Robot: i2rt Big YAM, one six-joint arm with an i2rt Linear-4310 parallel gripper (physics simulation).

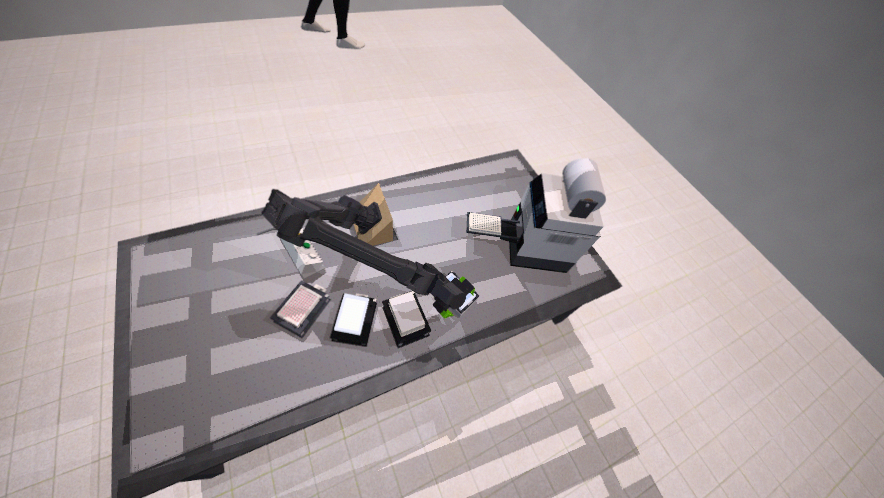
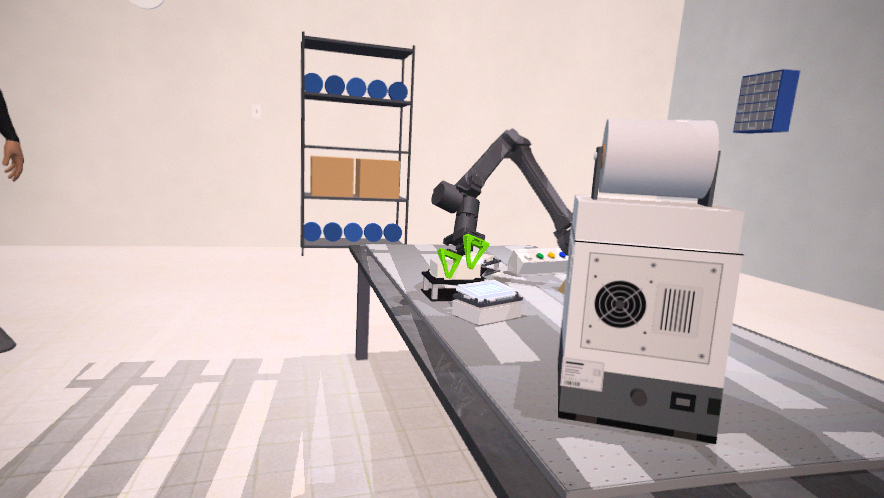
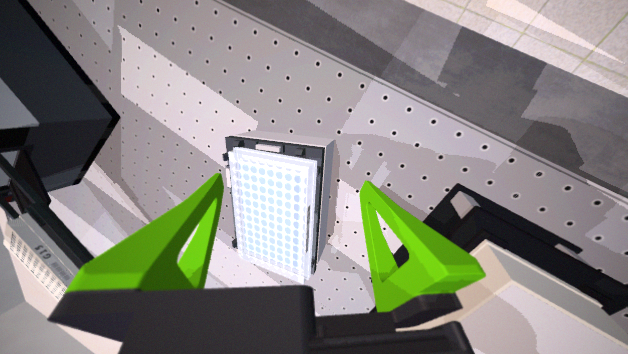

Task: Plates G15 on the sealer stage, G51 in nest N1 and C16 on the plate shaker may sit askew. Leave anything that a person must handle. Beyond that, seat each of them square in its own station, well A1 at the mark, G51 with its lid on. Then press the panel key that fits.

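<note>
My gripper (image 1: pixel 459 299) (image 2: pixel 461 272) (image 3: pixel 296 183) is open and empty, above a clear-topped plate with pale blue wells (image 2: pixel 486 290) (image 3: pixel 272 215), apparently C16. This plate sits a little askew on the white, black-topped shaker (image 2: pixel 486 311) (image 3: pixel 327 190); its near end reaches past the holder. Plate G15 (image 1: pixel 484 223) (image 3: pixel 40 255) lies on the sealer stage. Three black nests hold a pink-welled plate (image 1: pixel 301 306), a bright white plate (image 1: pixel 352 314) and a tall pale piece (image 1: pixel 405 313) (image 3: pixel 540 315). The nest labels and G51's name are not readable. The key panel (image 1: pixel 307 256) (image 2: pixel 538 266) shows white, green, yellow and blue keys.
The sealer (image 1: pixel 556 238) (image 2: pixel 655 225) with its film roll (image 1: pixel 582 179) (image 2: pixel 661 157) stands at the table's right end. A tan wedge-shaped block (image 1: pixel 378 222) stands near the arm base. A person (image 1: pixel 342 21) (image 2: pixel 12 154) is on the floor away from the table.
</note>
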